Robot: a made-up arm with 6 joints. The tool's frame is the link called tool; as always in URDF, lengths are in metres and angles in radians. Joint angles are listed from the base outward.
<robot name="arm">
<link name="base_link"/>
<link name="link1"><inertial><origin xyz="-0.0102 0.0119 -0.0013"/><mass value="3.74"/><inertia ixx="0.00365" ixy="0" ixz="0" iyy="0.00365" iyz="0" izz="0.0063"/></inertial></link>
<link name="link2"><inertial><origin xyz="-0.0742 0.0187 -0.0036"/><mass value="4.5"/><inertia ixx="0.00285" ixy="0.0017" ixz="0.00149" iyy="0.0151" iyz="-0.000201" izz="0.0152"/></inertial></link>
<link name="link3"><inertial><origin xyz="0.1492 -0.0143 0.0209"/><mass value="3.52"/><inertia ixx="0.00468" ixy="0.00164" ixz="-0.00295" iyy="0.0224" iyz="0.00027" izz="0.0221"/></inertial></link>
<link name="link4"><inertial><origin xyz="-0.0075 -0.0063 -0.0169"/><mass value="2.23"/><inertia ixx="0.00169" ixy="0" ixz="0.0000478" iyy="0.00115" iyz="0" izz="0.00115"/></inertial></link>
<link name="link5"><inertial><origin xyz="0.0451 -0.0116 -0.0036"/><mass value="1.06"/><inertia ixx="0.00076" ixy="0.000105" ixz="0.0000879" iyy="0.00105" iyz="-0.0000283" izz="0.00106"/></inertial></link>
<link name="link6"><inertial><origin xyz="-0.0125 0.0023 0.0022"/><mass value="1.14"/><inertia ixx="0.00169" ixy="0" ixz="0.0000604" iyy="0.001" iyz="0" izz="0.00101"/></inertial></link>
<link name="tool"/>
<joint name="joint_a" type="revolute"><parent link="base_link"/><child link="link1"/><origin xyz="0.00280 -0.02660 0.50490" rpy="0.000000 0.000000 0.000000"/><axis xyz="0 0 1"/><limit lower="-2.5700" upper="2.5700"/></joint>
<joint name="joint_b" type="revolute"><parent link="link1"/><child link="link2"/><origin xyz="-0.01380 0.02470 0.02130" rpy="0.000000 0.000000 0.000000"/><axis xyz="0.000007 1 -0.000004"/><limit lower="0.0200" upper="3.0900"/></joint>
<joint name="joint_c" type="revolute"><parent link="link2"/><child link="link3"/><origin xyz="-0.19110 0.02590 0.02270" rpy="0.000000 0.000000 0.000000"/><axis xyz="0.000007 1 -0.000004"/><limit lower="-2.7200" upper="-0.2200"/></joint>
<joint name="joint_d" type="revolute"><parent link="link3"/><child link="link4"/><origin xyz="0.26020 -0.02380 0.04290" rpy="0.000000 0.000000 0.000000"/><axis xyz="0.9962 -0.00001 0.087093"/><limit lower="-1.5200" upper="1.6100"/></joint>
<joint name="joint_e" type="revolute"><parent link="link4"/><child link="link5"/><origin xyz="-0.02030 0.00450 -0.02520" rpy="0.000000 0.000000 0.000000"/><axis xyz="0.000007 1 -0.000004"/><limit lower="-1.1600" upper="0.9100"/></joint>
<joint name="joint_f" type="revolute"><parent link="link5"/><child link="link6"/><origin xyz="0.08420 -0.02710 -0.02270" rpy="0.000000 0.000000 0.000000"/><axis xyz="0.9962 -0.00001 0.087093"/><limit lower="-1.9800" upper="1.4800"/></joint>
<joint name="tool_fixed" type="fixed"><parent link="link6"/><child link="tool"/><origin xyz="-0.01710 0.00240 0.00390" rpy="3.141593 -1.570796 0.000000"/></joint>
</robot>
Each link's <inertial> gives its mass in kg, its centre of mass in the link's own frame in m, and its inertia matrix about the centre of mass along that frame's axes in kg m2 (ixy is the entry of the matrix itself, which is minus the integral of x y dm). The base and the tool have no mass. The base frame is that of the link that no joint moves.
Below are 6 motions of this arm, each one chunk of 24 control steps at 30 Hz.
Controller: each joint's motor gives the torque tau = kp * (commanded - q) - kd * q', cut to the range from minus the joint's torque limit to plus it. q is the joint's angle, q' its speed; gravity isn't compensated. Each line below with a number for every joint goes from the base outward.
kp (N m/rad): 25 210 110 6.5 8.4 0.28
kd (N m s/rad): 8 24 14 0.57 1.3 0.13
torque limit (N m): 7.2 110 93 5.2 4.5 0.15
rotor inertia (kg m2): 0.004 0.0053 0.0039 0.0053 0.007 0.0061
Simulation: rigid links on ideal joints. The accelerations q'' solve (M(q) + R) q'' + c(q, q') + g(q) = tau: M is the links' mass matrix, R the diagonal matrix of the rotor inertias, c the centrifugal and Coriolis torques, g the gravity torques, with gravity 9.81 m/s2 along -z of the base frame. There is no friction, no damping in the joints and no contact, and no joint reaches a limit. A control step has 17 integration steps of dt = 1/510 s. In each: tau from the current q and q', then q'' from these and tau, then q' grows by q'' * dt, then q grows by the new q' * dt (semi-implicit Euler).
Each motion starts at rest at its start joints. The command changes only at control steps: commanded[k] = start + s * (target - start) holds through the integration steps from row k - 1 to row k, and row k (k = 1, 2, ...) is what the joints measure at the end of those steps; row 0 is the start. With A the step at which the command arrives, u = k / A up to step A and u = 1 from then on. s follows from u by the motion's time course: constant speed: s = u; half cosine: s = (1 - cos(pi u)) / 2; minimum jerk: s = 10 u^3 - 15 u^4 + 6 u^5; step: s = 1 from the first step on.
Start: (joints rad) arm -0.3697 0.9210 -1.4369 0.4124 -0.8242 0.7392
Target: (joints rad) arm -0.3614 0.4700 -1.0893 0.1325 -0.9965 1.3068
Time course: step
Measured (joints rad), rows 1 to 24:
1: -0.3808 0.8341 -1.3291 0.3566 -0.8250 0.7587
2: -0.3792 0.7450 -1.2355 0.2994 -0.8401 0.7866
3: -0.3753 0.6725 -1.1703 0.2595 -0.8597 0.8174
4: -0.3716 0.6159 -1.1240 0.2321 -0.8802 0.8496
5: -0.3684 0.5730 -1.0900 0.2137 -0.8987 0.8817
6: -0.3660 0.5411 -1.0641 0.2020 -0.9138 0.9131
7: -0.3643 0.5179 -1.0438 0.1951 -0.9255 0.9433
8: -0.3631 0.5013 -1.0276 0.1915 -0.9339 0.9719
9: -0.3623 0.4894 -1.0145 0.1900 -0.9397 0.9990
10: -0.3617 0.4811 -1.0040 0.1897 -0.9435 1.0244
11: -0.3614 0.4752 -0.9956 0.1900 -0.9459 1.0482
12: -0.3612 0.4710 -0.9889 0.1906 -0.9474 1.0704
13: -0.3611 0.4681 -0.9836 0.1911 -0.9482 1.0910
14: -0.3611 0.4661 -0.9794 0.1916 -0.9486 1.1101
15: -0.3611 0.4646 -0.9762 0.1920 -0.9489 1.1278
16: -0.3611 0.4635 -0.9737 0.1922 -0.9490 1.1441
17: -0.3611 0.4627 -0.9718 0.1924 -0.9490 1.1591
18: -0.3611 0.4621 -0.9704 0.1925 -0.9491 1.1729
19: -0.3612 0.4617 -0.9694 0.1925 -0.9491 1.1857
20: -0.3612 0.4613 -0.9686 0.1925 -0.9491 1.1973
21: -0.3612 0.4611 -0.9680 0.1925 -0.9491 1.2081
22: -0.3612 0.4609 -0.9675 0.1925 -0.9491 1.2179
23: -0.3612 0.4607 -0.9672 0.1925 -0.9492 1.2270
24: -0.3612 0.4606 -0.9670 0.1925 -0.9492 1.2353

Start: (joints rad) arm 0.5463 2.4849 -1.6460 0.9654 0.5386 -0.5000
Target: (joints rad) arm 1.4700 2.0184 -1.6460 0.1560 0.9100 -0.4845
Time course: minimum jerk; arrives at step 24
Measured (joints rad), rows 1 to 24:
1: 0.5461 2.4968 -1.6434 0.9677 0.5307 -0.5011
2: 0.5459 2.5174 -1.6308 0.9578 0.5205 -0.5000
3: 0.5461 2.5392 -1.6131 0.9295 0.5139 -0.4958
4: 0.5473 2.5581 -1.5943 0.8900 0.5109 -0.4901
5: 0.5499 2.5714 -1.5771 0.8469 0.5116 -0.4845
6: 0.5545 2.5775 -1.5628 0.8049 0.5156 -0.4795
7: 0.5617 2.5760 -1.5522 0.7654 0.5227 -0.4750
8: 0.5723 2.5671 -1.5452 0.7275 0.5325 -0.4709
9: 0.5865 2.5513 -1.5412 0.6894 0.5447 -0.4669
10: 0.6049 2.5297 -1.5396 0.6494 0.5594 -0.4629
11: 0.6275 2.5033 -1.5396 0.6064 0.5764 -0.4591
12: 0.6544 2.4733 -1.5406 0.5600 0.5958 -0.4554
13: 0.6856 2.4406 -1.5419 0.5107 0.6172 -0.4523
14: 0.7209 2.4064 -1.5432 0.4599 0.6403 -0.4500
15: 0.7599 2.3716 -1.5444 0.4092 0.6647 -0.4486
16: 0.8022 2.3372 -1.5454 0.3604 0.6897 -0.4483
17: 0.8472 2.3040 -1.5460 0.3154 0.7147 -0.4490
18: 0.8942 2.2727 -1.5464 0.2757 0.7388 -0.4507
19: 0.9423 2.2442 -1.5466 0.2425 0.7617 -0.4533
20: 0.9907 2.2189 -1.5465 0.2164 0.7826 -0.4566
21: 1.0385 2.1973 -1.5462 0.1977 0.8013 -0.4605
22: 1.0848 2.1797 -1.5456 0.1861 0.8175 -0.4647
23: 1.1289 2.1659 -1.5446 0.1807 0.8311 -0.4692
24: 1.1702 2.1558 -1.5431 0.1802 0.8423 -0.4736

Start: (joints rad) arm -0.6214 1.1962 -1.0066 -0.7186 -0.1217 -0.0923
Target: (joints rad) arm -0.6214 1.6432 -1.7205 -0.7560 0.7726 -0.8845
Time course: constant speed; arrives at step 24
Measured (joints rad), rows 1 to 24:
1: -0.6204 1.2033 -0.9981 -0.7107 -0.1121 -0.0948
2: -0.6191 1.2210 -0.9849 -0.6815 -0.0862 -0.1037
3: -0.6183 1.2441 -0.9741 -0.6433 -0.0508 -0.1166
4: -0.6180 1.2689 -0.9689 -0.6076 -0.0108 -0.1315
5: -0.6179 1.2934 -0.9705 -0.5797 0.0303 -0.1478
6: -0.6180 1.3167 -0.9789 -0.5609 0.0706 -0.1654
7: -0.6181 1.3388 -0.9932 -0.5502 0.1090 -0.1842
8: -0.6182 1.3598 -1.0124 -0.5457 0.1456 -0.2042
9: -0.6184 1.3801 -1.0354 -0.5453 0.1806 -0.2255
10: -0.6186 1.3998 -1.0610 -0.5471 0.2144 -0.2478
11: -0.6188 1.4192 -1.0883 -0.5499 0.2476 -0.2712
12: -0.6191 1.4386 -1.1169 -0.5526 0.2805 -0.2953
13: -0.6194 1.4580 -1.1461 -0.5549 0.3134 -0.3202
14: -0.6197 1.4775 -1.1756 -0.5564 0.3465 -0.3456
15: -0.6200 1.4972 -1.2053 -0.5571 0.3798 -0.3716
16: -0.6202 1.5170 -1.2351 -0.5572 0.4133 -0.3979
17: -0.6204 1.5369 -1.2649 -0.5568 0.4471 -0.4246
18: -0.6206 1.5569 -1.2947 -0.5560 0.4811 -0.4516
19: -0.6208 1.5771 -1.3244 -0.5550 0.5153 -0.4788
20: -0.6210 1.5973 -1.3541 -0.5539 0.5495 -0.5064
21: -0.6211 1.6175 -1.3839 -0.5527 0.5839 -0.5341
22: -0.6212 1.6378 -1.4136 -0.5516 0.6183 -0.5621
23: -0.6213 1.6581 -1.4433 -0.5506 0.6527 -0.5902
24: -0.6214 1.6784 -1.4731 -0.5497 0.6871 -0.6185

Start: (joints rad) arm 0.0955 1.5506 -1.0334 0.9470 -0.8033 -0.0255
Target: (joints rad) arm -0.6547 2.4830 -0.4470 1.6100 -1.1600 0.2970
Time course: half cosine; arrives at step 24
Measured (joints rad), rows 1 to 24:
1: 0.0956 1.5582 -1.0223 0.9465 -0.8015 -0.0236
2: 0.0949 1.5752 -0.9996 0.9496 -0.7912 -0.0207
3: 0.0934 1.5971 -0.9734 0.9574 -0.7775 -0.0183
4: 0.0906 1.6220 -0.9476 0.9693 -0.7655 -0.0165
5: 0.0862 1.6494 -0.9233 0.9847 -0.7575 -0.0150
6: 0.0798 1.6797 -0.9005 1.0039 -0.7544 -0.0135
7: 0.0706 1.7134 -0.8786 1.0270 -0.7562 -0.0115
8: 0.0585 1.7511 -0.8567 1.0540 -0.7623 -0.0090
9: 0.0430 1.7929 -0.8341 1.0846 -0.7718 -0.0057
10: 0.0238 1.8389 -0.8104 1.1183 -0.7842 -0.0016
11: 0.0011 1.8886 -0.7855 1.1547 -0.7989 0.0034
12: -0.0253 1.9414 -0.7594 1.1932 -0.8154 0.0092
13: -0.0550 1.9964 -0.7325 1.2330 -0.8333 0.0158
14: -0.0877 2.0526 -0.7052 1.2735 -0.8525 0.0231
15: -0.1227 2.1092 -0.6779 1.3142 -0.8724 0.0310
16: -0.1595 2.1649 -0.6512 1.3543 -0.8927 0.0395
17: -0.1970 2.2189 -0.6253 1.3933 -0.9130 0.0484
18: -0.2346 2.2703 -0.6008 1.4307 -0.9328 0.0576
19: -0.2715 2.3182 -0.5781 1.4656 -0.9517 0.0669
20: -0.3071 2.3619 -0.5574 1.4977 -0.9692 0.0762
21: -0.3408 2.4006 -0.5390 1.5262 -0.9851 0.0853
22: -0.3723 2.4339 -0.5234 1.5506 -0.9990 0.0941
23: -0.4013 2.4612 -0.5107 1.5704 -1.0110 0.1023
24: -0.4274 2.4822 -0.5012 1.5852 -1.0207 0.1099

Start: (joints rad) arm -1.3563 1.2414 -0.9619 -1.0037 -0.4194 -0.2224
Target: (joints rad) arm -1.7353 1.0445 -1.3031 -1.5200 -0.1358 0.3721
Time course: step
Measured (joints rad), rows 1 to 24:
1: -1.3658 1.2261 -0.9729 -1.0616 -0.3589 -0.2065
2: -1.3932 1.2020 -1.0012 -1.1453 -0.2981 -0.1829
3: -1.4272 1.1775 -1.0350 -1.2218 -0.2526 -0.1591
4: -1.4613 1.1553 -1.0670 -1.2825 -0.2183 -0.1361
5: -1.4929 1.1366 -1.0938 -1.3257 -0.1919 -0.1140
6: -1.5210 1.1216 -1.1146 -1.3533 -0.1715 -0.0926
7: -1.5455 1.1103 -1.1298 -1.3687 -0.1559 -0.0716
8: -1.5670 1.1023 -1.1403 -1.3753 -0.1437 -0.0511
9: -1.5857 1.0968 -1.1470 -1.3760 -0.1343 -0.0312
10: -1.6023 1.0934 -1.1510 -1.3732 -0.1268 -0.0120
11: -1.6169 1.0915 -1.1530 -1.3685 -0.1208 0.0064
12: -1.6299 1.0906 -1.1538 -1.3632 -0.1159 0.0237
13: -1.6414 1.0903 -1.1537 -1.3580 -0.1119 0.0398
14: -1.6517 1.0904 -1.1533 -1.3533 -0.1086 0.0548
15: -1.6609 1.0906 -1.1526 -1.3494 -0.1059 0.0686
16: -1.6691 1.0909 -1.1519 -1.3463 -0.1037 0.0813
17: -1.6764 1.0912 -1.1513 -1.3439 -0.1019 0.0929
18: -1.6829 1.0915 -1.1508 -1.3422 -0.1004 0.1036
19: -1.6886 1.0916 -1.1505 -1.3411 -0.0993 0.1132
20: -1.6938 1.0918 -1.1502 -1.3403 -0.0984 0.1220
21: -1.6984 1.0918 -1.1500 -1.3399 -0.0978 0.1301
22: -1.7024 1.0919 -1.1499 -1.3397 -0.0973 0.1374
23: -1.7061 1.0919 -1.1499 -1.3396 -0.0970 0.1441
24: -1.7093 1.0918 -1.1498 -1.3396 -0.0967 0.1502

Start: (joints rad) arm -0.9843 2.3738 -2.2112 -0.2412 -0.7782 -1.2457
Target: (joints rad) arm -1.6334 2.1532 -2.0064 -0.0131 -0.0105 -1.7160
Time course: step
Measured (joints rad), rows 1 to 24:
1: -0.9884 2.3383 -2.1484 -0.1921 -0.6659 -1.2590
2: -1.0004 2.3156 -2.0921 -0.1123 -0.5181 -1.2853
3: -1.0207 2.3051 -2.0422 -0.0459 -0.3895 -1.3154
4: -1.0490 2.3027 -1.9985 0.0032 -0.2808 -1.3473
5: -1.0845 2.3046 -1.9614 0.0365 -0.1906 -1.3801
6: -1.1250 2.3083 -1.9310 0.0547 -0.1178 -1.4131
7: -1.1683 2.3119 -1.9071 0.0614 -0.0606 -1.4459
8: -1.2128 2.3143 -1.8892 0.0607 -0.0170 -1.4779
9: -1.2572 2.3153 -1.8767 0.0558 0.0154 -1.5086
10: -1.3005 2.3147 -1.8685 0.0491 0.0389 -1.5374
11: -1.3419 2.3129 -1.8637 0.0420 0.0554 -1.5641
12: -1.3807 2.3104 -1.8613 0.0354 0.0668 -1.5885
13: -1.4166 2.3074 -1.8605 0.0299 0.0745 -1.6106
14: -1.4494 2.3044 -1.8607 0.0256 0.0798 -1.6305
15: -1.4791 2.3016 -1.8613 0.0226 0.0835 -1.6484
16: -1.5055 2.2991 -1.8620 0.0208 0.0861 -1.6645
17: -1.5289 2.2970 -1.8627 0.0199 0.0881 -1.6789
18: -1.5493 2.2954 -1.8631 0.0199 0.0897 -1.6918
19: -1.5669 2.2943 -1.8634 0.0205 0.0911 -1.7035
20: -1.5820 2.2934 -1.8634 0.0217 0.0924 -1.7140
21: -1.5948 2.2929 -1.8632 0.0231 0.0936 -1.7235
22: -1.6055 2.2926 -1.8630 0.0247 0.0947 -1.7320
23: -1.6143 2.2925 -1.8627 0.0264 0.0956 -1.7397
24: -1.6215 2.2925 -1.8623 0.0281 0.0965 -1.7468

